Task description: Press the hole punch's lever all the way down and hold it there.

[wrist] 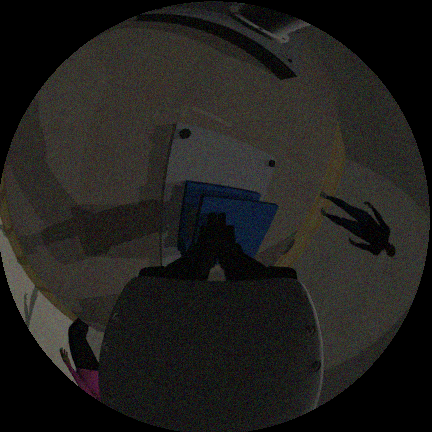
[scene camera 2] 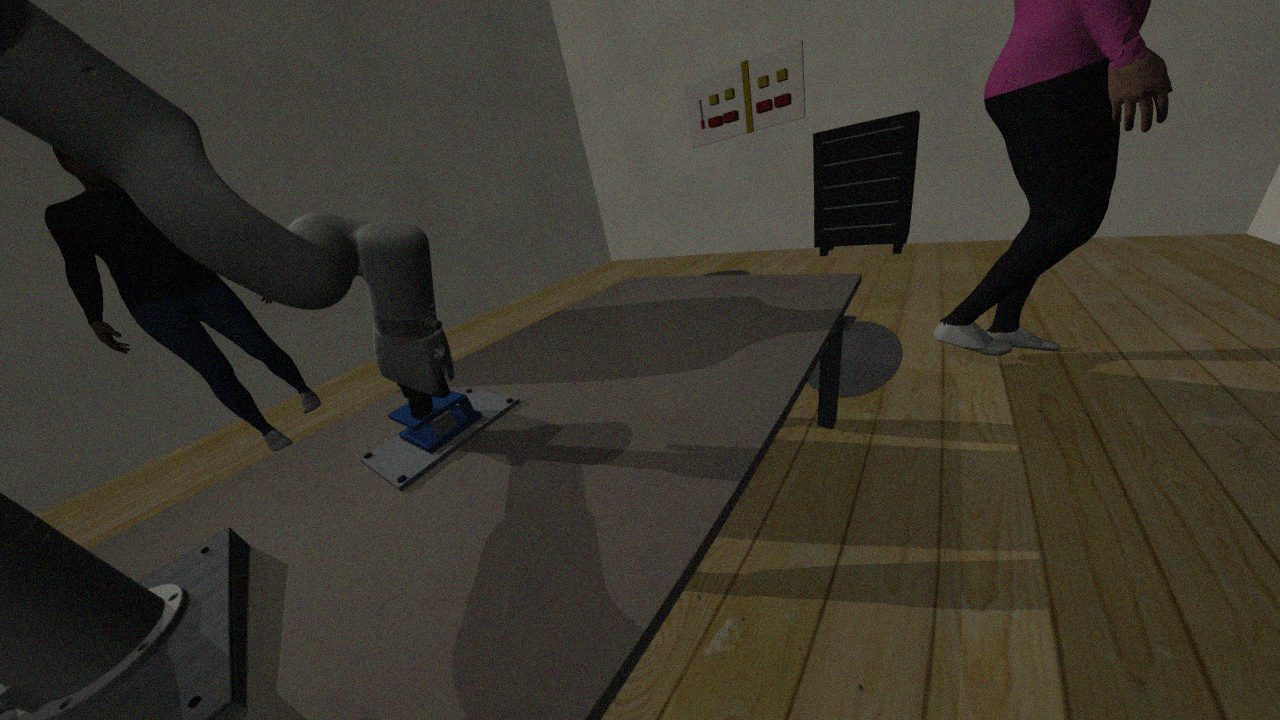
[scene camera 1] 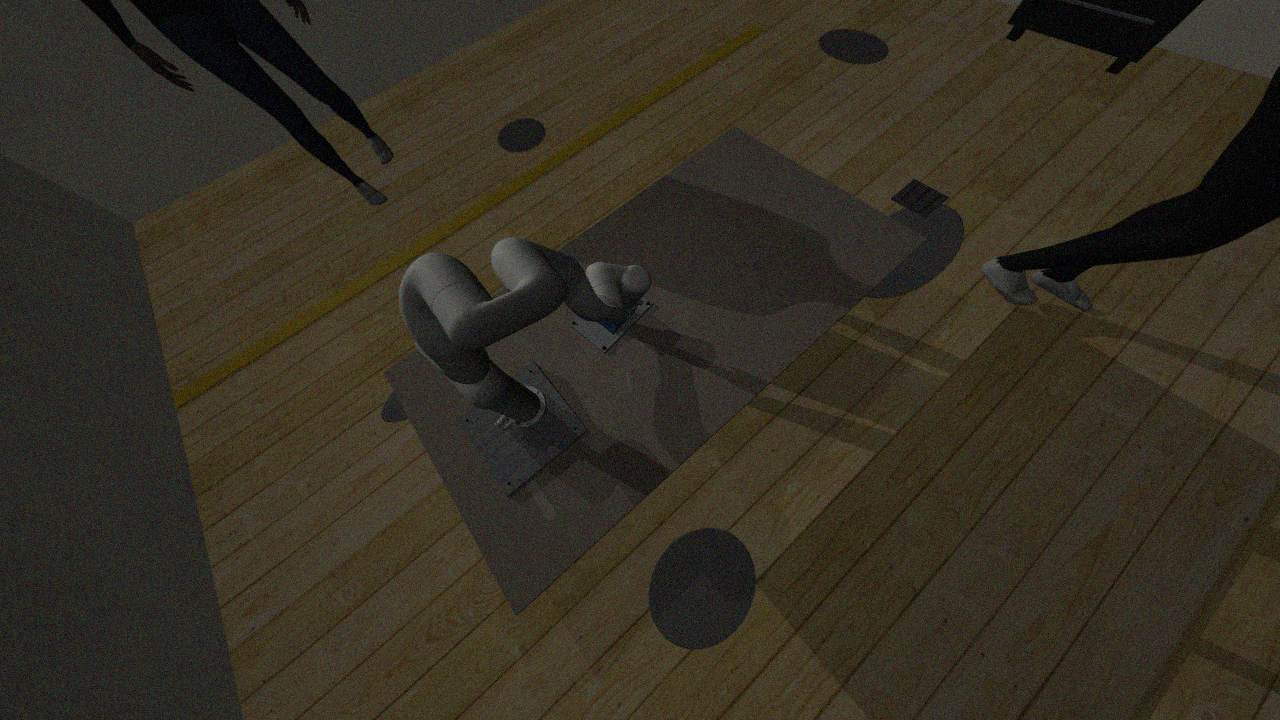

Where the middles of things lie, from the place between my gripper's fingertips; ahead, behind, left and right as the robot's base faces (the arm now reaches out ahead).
I see my gripper 3 cm to the right of the blue lever (scene camera 2: 402, 415), 2 cm short of it and 2 cm above it. The rest, counted from my hand: pale mounting plate (scene camera 2: 400, 463) 6 cm below, 3 cm to the left, 2 cm ahead.
